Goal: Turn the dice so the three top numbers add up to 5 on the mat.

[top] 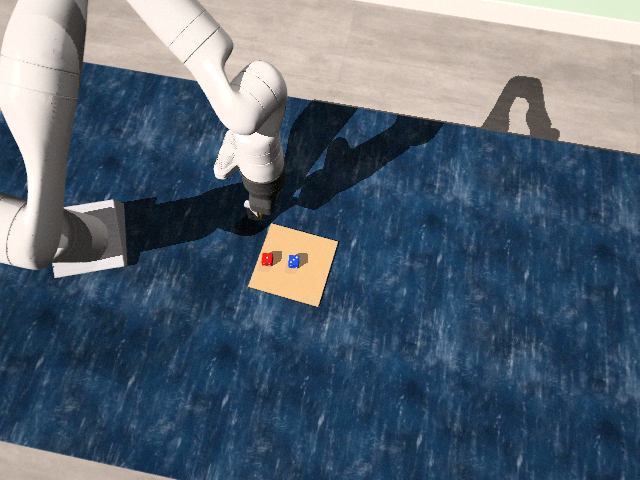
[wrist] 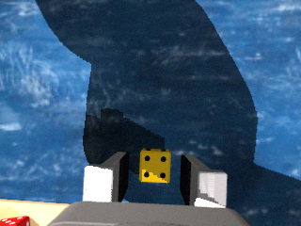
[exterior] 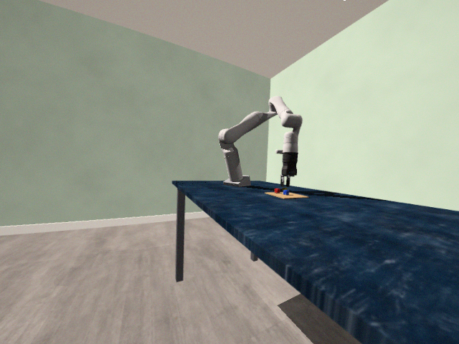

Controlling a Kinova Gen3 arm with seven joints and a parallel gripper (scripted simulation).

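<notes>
The yellow die is 30 mm below my hand. From my hand the other things lie so: red die 50 mm ahead, 90 mm to the right, 30 mm below; then blue die 100 mm ahead, 80 mm to the right, 30 mm below; then tan mat 100 mm ahead, 80 mm to the right, 40 mm below.
</notes>
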